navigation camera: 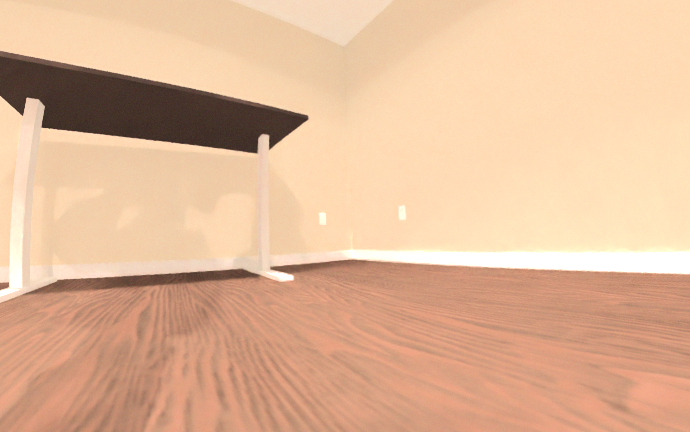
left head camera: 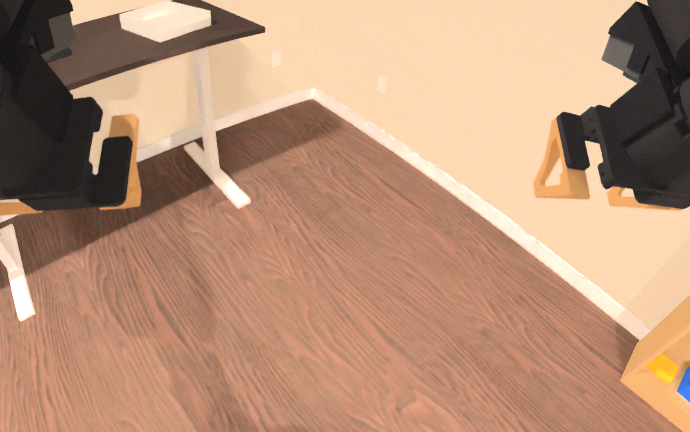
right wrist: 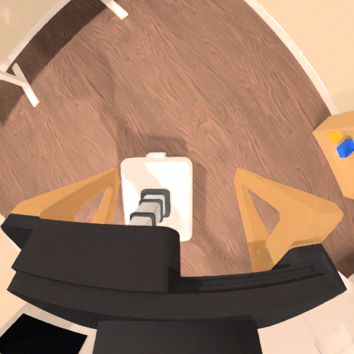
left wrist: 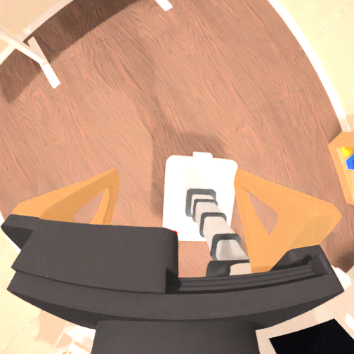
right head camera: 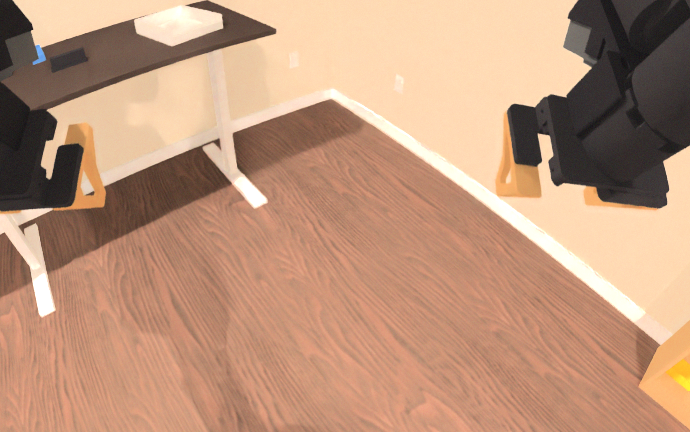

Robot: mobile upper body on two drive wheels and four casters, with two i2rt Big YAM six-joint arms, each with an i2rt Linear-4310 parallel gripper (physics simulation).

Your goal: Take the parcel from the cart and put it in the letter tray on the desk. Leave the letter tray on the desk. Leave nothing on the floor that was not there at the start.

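Places are measured from the left arm's base along level axes (x ahead, y left, z up), in centimetres.
Pixels of known places: left gripper, between the fingertips: (left head camera: 88, 201) (right head camera: 60, 202); right gripper, between the fingertips: (left head camera: 574, 195) (right head camera: 543, 193).
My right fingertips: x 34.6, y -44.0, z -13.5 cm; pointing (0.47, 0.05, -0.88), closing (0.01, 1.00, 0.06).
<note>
For each thing: its top centre in the pictures, then the offset to it from my right fingertips.
- white letter tray, centre of its top: (left head camera: 163, 12) (right head camera: 176, 16) dy +88.3, dx +146.1, dz -26.0 cm
- dark flat object, centre of its top: (left head camera: 48, 47) (right head camera: 65, 53) dy +126.5, dx +114.7, dz -27.1 cm
The white letter tray (left head camera: 165, 22) (right head camera: 178, 26) sits near the far right end of the dark desk (left head camera: 241, 26) (right head camera: 252, 27) (navigation camera: 152, 111), which stands against the wall on white legs. The parcel and the cart do not show in these views. My left gripper (left head camera: 66, 203) (right head camera: 43, 206) (left wrist: 176, 175) is open, with its fingers wide apart and no object between them. It hangs in the air in front of the desk. My right gripper (left head camera: 599, 197) (right head camera: 565, 198) (right wrist: 176, 174) is also open and holds no object. It hangs in the air at the right, well away from the desk.
A dark flat object (right head camera: 68, 59) and a blue object (right head camera: 38, 54) lie on the desk. A wooden shelf unit (left head camera: 654, 346) (right wrist: 327, 125) stands at the right, holding yellow (left head camera: 663, 368) and blue (right wrist: 345, 148) items. White desk feet (left head camera: 234, 195) (right head camera: 252, 194) reach out over the floor.
</note>
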